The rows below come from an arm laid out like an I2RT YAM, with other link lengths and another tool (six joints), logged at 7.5 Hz.
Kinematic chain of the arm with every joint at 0, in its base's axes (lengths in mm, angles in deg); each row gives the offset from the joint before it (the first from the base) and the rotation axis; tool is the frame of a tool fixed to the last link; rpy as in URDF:
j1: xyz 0 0 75.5 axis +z
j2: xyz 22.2 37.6 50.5 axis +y
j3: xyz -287.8 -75 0 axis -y
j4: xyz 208.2 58.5 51 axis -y
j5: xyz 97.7 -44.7 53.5 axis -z
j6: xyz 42 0 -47.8 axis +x
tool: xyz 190 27 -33 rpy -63.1 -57 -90
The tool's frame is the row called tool.
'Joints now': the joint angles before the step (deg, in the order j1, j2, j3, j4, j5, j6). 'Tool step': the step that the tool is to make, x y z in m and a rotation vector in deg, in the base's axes. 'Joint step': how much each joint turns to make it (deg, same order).
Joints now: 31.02, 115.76, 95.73, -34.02, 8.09, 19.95
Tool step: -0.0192, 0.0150, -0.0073, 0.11, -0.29, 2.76
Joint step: 2.38, -1.94, -5.29, 3.70, -0.17, -0.35
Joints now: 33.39, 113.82, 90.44, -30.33, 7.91, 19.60
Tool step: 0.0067, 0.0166, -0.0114, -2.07, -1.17, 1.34
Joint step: 2.11, 3.42, 2.46, 0.87, 2.37, -0.79
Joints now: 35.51, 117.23, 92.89, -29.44, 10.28, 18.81
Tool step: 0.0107, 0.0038, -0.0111, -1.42, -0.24, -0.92
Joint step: 0.44, 3.25, 2.89, -0.34, 1.85, 0.35
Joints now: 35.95, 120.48, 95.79, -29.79, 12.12, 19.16
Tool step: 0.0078, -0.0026, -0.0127, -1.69, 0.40, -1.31
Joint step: 0.00, 2.82, 2.45, -1.04, 1.68, 0.44
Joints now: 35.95, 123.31, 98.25, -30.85, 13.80, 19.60
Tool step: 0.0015, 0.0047, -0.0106, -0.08, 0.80, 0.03
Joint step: 0.18, 1.94, 1.17, -0.01, -0.26, 0.36
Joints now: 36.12, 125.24, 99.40, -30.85, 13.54, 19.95
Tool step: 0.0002, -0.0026, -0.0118, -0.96, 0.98, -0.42
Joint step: -0.09, 1.58, 0.69, -0.51, 0.35, 0.18
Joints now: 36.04, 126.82, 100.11, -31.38, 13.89, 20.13
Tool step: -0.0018, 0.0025, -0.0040, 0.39, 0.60, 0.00
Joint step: 0.08, 0.45, 0.01, 0.08, -0.53, 0.43
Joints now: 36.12, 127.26, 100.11, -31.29, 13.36, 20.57
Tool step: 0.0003, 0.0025, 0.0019, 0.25, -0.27, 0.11
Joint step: 0.18, -0.09, 0.08, 0.17, 0.00, 0.09
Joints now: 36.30, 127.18, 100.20, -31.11, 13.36, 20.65
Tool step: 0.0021, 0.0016, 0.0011, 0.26, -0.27, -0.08
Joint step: 0.00, 0.17, 0.33, 0.19, 0.00, 0.10
